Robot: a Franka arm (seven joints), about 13 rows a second.
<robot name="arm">
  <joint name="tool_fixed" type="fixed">
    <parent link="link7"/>
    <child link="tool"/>
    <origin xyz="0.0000 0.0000 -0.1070" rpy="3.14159 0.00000 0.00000"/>
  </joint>
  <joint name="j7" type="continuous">
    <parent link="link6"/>
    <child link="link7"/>
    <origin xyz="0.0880 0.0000 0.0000" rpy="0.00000 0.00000 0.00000"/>
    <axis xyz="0 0 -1"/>
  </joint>
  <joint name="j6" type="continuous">
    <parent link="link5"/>
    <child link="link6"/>
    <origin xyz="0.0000 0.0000 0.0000" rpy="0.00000 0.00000 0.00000"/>
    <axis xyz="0 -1 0"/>
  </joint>
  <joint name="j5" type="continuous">
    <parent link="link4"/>
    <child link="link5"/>
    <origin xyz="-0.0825 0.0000 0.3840" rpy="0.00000 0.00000 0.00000"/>
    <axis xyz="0 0 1"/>
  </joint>
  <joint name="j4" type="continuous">
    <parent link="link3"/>
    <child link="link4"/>
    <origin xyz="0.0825 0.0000 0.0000" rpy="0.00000 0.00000 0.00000"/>
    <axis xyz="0 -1 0"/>
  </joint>
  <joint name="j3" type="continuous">
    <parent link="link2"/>
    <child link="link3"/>
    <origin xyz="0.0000 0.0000 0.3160" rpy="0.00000 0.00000 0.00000"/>
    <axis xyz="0 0 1"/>
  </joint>
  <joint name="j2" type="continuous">
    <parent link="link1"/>
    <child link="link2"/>
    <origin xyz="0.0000 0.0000 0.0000" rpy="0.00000 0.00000 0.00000"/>
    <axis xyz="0 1 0"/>
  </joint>
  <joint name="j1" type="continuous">
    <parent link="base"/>
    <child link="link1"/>
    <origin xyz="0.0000 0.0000 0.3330" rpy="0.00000 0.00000 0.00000"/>
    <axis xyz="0 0 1"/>
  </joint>
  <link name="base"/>
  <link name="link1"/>
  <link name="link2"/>
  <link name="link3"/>
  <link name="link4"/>
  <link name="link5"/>
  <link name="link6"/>
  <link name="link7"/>
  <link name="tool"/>
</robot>
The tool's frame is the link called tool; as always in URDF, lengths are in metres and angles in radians. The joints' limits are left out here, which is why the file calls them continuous.
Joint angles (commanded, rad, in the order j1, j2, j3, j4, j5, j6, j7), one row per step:
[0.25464, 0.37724, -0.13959, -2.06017, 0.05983, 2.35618, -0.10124]
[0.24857, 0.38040, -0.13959, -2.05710, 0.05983, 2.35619, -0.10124]
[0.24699, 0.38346, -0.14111, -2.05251, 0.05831, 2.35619, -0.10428]
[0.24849, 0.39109, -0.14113, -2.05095, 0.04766, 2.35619, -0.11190]
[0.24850, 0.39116, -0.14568, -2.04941, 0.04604, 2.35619, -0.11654]
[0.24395, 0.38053, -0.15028, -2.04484, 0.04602, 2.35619, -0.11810]
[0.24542, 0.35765, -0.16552, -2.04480, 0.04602, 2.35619, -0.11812]
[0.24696, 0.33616, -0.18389, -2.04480, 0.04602, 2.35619, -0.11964]
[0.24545, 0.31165, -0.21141, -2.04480, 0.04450, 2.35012, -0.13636]
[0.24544, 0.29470, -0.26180, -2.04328, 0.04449, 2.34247, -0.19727]
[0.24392, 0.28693, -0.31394, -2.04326, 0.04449, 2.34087, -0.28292]
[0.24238, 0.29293, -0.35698, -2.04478, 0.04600, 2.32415, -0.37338]
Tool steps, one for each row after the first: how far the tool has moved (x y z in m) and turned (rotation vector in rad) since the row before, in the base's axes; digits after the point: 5 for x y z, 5 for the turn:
[0.00120, -0.00340, -0.00063, -0.00041, 0.00001, -0.00591]
[0.00154, -0.00159, 0.00007, -0.00153, -0.00172, 0.00143]
[-0.00021, 0.00065, -0.00382, -0.00803, 0.00566, 0.01725]
[0.00084, -0.00253, 0.00070, -0.00221, -0.00180, 0.00174]
[0.00304, -0.00480, 0.00812, 0.00150, -0.01522, -0.00699]
[0.00249, -0.00747, 0.01385, 0.00021, -0.02357, -0.01272]
[0.00211, -0.00933, 0.01315, -0.00078, -0.02232, -0.01422]
[0.00150, -0.01651, 0.01472, -0.00363, -0.01932, -0.00999]
[0.00084, -0.02886, 0.01177, -0.01086, -0.01165, 0.01259]
[-0.00091, -0.03084, 0.00674, -0.01404, -0.00529, 0.03398]
[-0.00437, -0.02548, -0.00318, -0.01119, 0.02640, 0.04531]

